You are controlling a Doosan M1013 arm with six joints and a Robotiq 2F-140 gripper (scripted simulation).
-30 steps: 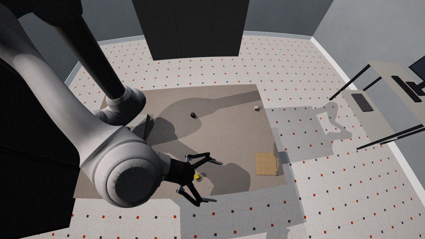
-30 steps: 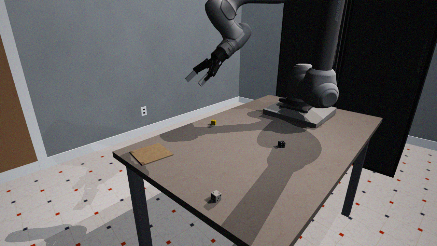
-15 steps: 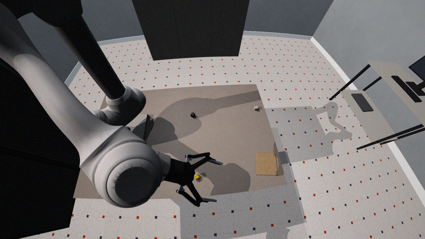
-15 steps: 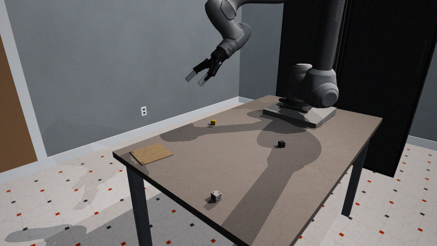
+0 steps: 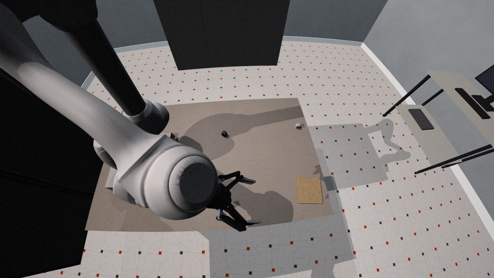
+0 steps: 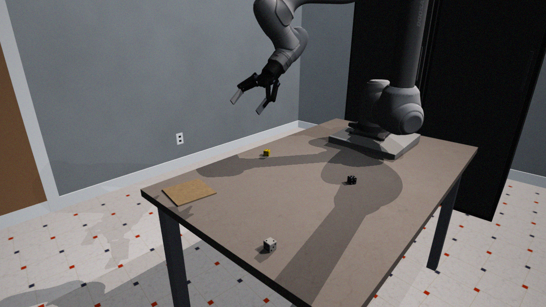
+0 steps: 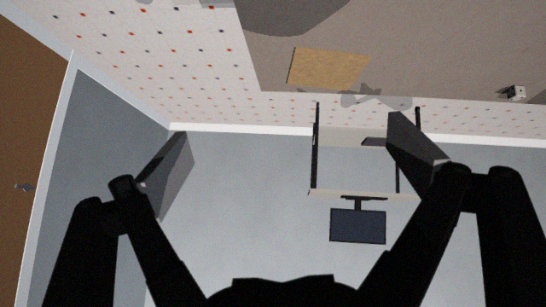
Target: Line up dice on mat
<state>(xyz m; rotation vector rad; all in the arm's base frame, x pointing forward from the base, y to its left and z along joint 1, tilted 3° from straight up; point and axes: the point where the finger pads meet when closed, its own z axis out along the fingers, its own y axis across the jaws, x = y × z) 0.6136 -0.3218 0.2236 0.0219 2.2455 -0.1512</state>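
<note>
The yellow die is 11 cm behind my hand, 2 cm to the left of it and 23 cm below it. From my hand the other things lie so: tan mat: 33 cm ahead, 2 cm to the left, 24 cm below; then black die: 8 cm behind, 44 cm to the left, 23 cm below; then grey die: 39 cm ahead, 43 cm to the left, 23 cm below.
</note>
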